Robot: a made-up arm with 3 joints.
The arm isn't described. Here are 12 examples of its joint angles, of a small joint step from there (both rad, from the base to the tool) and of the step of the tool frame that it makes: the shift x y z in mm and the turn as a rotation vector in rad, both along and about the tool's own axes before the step.
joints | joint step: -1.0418 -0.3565 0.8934 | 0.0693 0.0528 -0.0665
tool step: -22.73 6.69 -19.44 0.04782 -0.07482 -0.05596
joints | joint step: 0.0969 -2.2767 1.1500 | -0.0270 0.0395 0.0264
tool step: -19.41 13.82 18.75 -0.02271 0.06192 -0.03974
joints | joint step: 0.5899 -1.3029 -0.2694 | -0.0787 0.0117 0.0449
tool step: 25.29 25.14 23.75 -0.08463 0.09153 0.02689
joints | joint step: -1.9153 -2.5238 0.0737 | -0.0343 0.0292 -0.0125
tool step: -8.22 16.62 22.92 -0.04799 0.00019 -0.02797
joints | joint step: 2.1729 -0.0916 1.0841 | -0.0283 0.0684 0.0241
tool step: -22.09 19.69 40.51 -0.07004 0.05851 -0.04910
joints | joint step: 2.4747 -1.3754 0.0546 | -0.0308 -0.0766 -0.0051
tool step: 6.70 -16.20 -25.64 0.05648 0.01607 0.00067
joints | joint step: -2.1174 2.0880 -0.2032 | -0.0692 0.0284 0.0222
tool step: -15.53 26.60 36.99 -0.08439 -0.02994 0.00676
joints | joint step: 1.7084 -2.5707 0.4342 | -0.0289 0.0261 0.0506
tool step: -9.42 13.37 21.28 -0.05129 0.06241 -0.02056
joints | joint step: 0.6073 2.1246 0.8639 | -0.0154 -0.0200 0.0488
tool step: 0.87 -0.71 -4.13 -0.00871 0.03248 0.01294
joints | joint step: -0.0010 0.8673 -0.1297 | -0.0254 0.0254 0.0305
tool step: 5.62 15.11 19.83 -0.05189 0.01577 0.02665
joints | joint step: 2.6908 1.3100 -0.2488 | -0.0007 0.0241 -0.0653
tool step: -1.13 8.19 6.74 -0.00165 -0.06094 -0.01071
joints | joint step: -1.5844 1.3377 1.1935 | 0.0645 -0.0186 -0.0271
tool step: 28.37 -16.66 -21.40 0.05778 -0.01337 0.05400
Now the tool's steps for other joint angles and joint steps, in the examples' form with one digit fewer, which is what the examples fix.
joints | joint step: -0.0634 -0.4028 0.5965 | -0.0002 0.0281 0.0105
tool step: -5.0 7.4 13.1 -0.0274 0.0153 -0.0111
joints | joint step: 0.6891 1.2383 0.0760 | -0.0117 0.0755 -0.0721
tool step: -6.0 26.8 33.5 -0.0598 -0.0715 -0.0182
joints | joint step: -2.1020 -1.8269 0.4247 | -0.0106 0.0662 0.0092
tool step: -8.6 21.0 33.9 -0.0693 0.0254 -0.0264
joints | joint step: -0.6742 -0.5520 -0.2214 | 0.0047 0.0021 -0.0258
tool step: -3.0 -0.6 -1.4 0.0096 -0.0257 -0.0092
